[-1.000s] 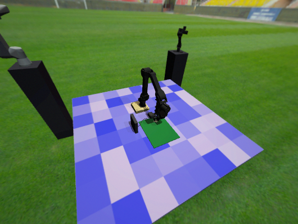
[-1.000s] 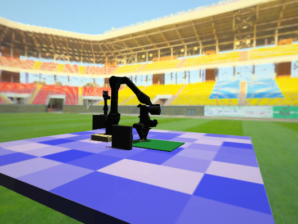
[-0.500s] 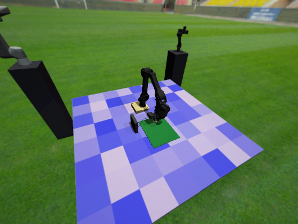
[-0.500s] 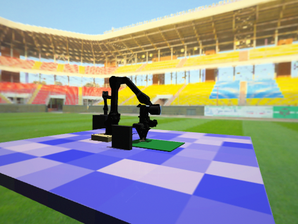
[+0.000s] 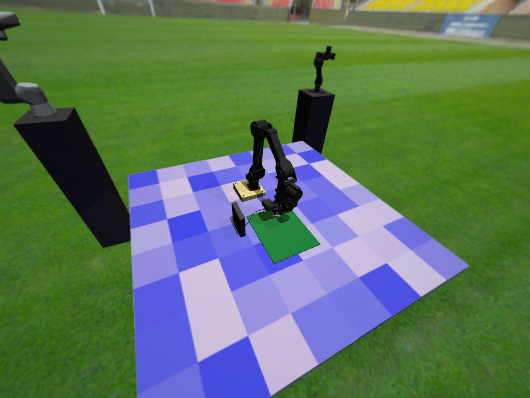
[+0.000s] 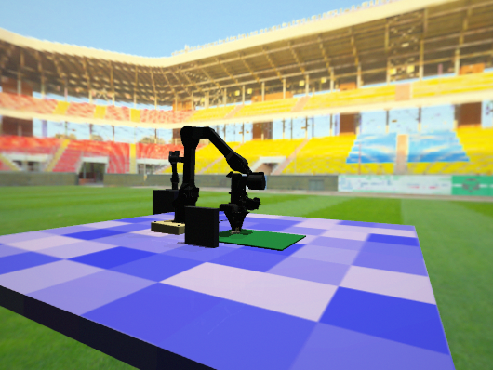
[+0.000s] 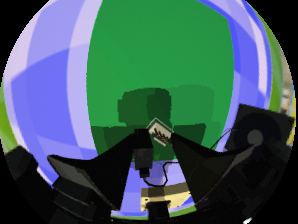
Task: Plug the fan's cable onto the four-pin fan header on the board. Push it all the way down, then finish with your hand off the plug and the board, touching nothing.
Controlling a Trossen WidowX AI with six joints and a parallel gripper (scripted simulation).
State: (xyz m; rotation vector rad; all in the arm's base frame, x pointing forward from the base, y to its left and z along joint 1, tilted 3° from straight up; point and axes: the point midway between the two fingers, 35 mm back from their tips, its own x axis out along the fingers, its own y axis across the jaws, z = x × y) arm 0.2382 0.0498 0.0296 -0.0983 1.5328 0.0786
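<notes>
The black plug lies 1 cm behind my gripper tip, 1 cm to the left of it and 1 cm above it. From my gripper tip the other things lie so: black fan (1 cm ahead, 21 cm to the right, 4 cm above); then green board (10 cm ahead, 3 cm to the right, 3 cm below); then pale header (1 cm to the right, 2 cm below).
</notes>
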